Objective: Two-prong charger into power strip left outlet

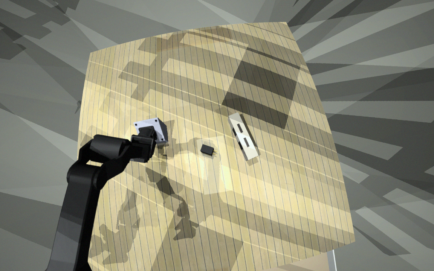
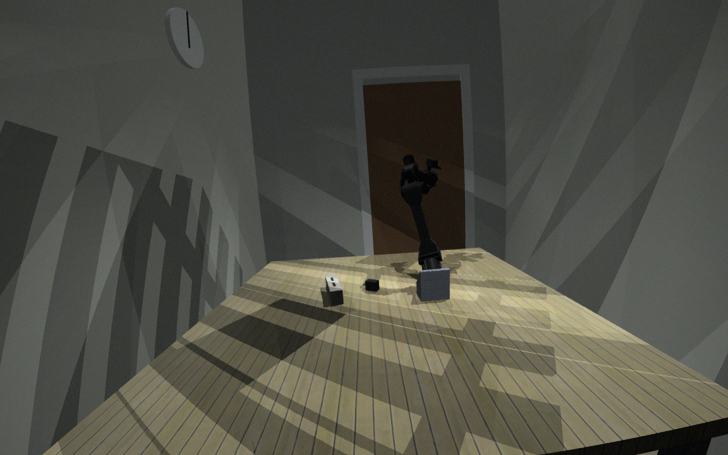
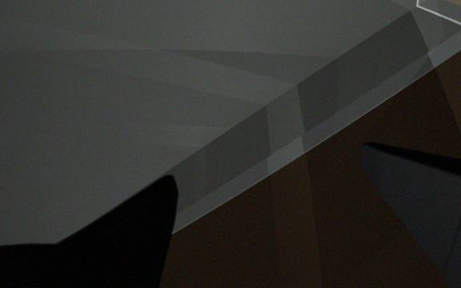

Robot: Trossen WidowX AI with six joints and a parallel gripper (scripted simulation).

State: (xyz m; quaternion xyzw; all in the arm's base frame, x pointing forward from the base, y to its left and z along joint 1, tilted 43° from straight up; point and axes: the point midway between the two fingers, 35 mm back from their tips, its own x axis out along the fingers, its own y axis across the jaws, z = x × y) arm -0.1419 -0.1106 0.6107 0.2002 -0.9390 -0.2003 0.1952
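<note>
The two-prong charger is 41 cm ahead of my gripper tip, 42 cm to the left of it and 43 cm below it.
</note>
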